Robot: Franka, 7 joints.
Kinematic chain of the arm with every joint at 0, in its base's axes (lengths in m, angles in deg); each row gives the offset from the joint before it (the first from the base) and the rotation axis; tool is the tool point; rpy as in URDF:
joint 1: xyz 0 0 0.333 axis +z
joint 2: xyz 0 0 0 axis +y
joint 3: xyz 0 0 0.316 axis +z
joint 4: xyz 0.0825 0 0 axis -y
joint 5: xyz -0.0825 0 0.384 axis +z
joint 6: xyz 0 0 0 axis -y
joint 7: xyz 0.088 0 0 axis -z
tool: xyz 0 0 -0.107 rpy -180 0 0
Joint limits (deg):
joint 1: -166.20..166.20
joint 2: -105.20..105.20
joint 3: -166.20..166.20
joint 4: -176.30..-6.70
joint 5: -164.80..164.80
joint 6: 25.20..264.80
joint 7: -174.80..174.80
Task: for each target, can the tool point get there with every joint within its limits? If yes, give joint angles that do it. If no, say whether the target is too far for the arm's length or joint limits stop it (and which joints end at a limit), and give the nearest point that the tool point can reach.
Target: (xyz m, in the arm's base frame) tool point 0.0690 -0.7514 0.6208
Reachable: yes | joints 131.47 -72.25 73.60 -50.87 43.29 115.03 6.64
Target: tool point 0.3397 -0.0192 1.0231
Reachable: yes | joints 98.61 -29.46 -53.10 -45.27 12.54 91.11 -96.93
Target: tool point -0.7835 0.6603 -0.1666
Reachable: no: too far | nearest point -0.5896 0.4969 -0.0430 | short by 0.282 m
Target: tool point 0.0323 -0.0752 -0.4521
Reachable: no: joint limits stop it (at a limit: joint 2) | nearest point 0.0473 -0.1100 -0.3350 | short by 0.123 m
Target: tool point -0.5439 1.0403 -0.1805
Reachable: no: too far | nearest point -0.3642 0.6965 -0.0108 | short by 0.423 m
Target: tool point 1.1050 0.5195 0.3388
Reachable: no: too far | nearest point 0.7764 0.3650 0.3371 | short by 0.363 m
